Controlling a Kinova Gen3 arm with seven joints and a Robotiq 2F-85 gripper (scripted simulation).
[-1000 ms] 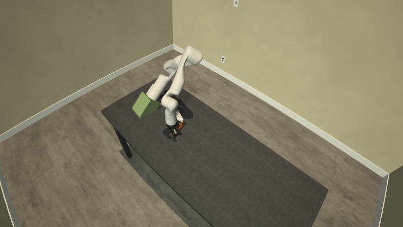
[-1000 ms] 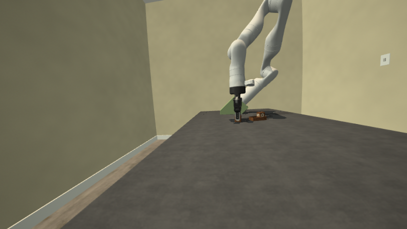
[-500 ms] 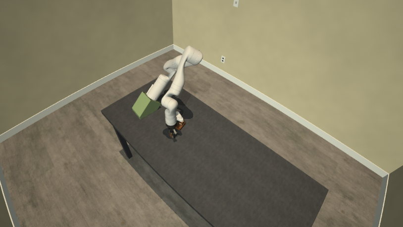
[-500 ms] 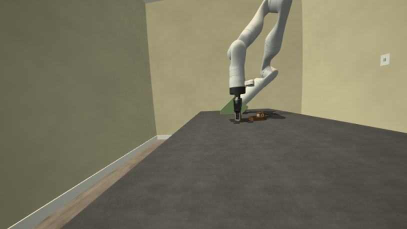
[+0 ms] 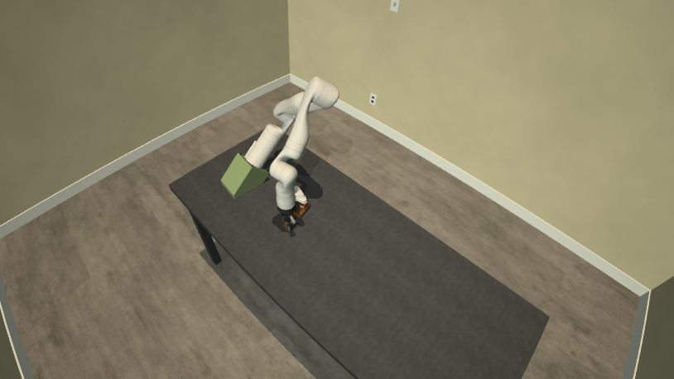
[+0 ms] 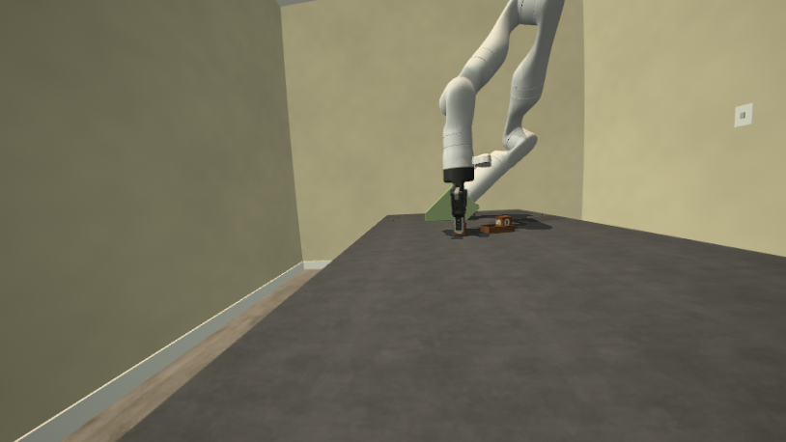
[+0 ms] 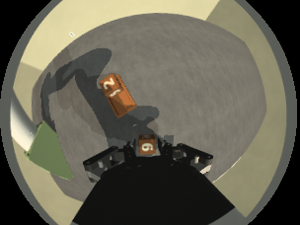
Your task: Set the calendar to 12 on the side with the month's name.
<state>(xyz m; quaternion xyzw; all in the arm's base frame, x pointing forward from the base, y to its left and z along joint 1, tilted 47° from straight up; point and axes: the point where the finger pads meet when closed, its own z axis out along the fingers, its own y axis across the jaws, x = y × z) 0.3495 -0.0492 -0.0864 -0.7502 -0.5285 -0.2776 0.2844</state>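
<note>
The brown calendar tray is 10 cm to the left of my hand, 2 cm below it and 2 cm behind it.
</note>
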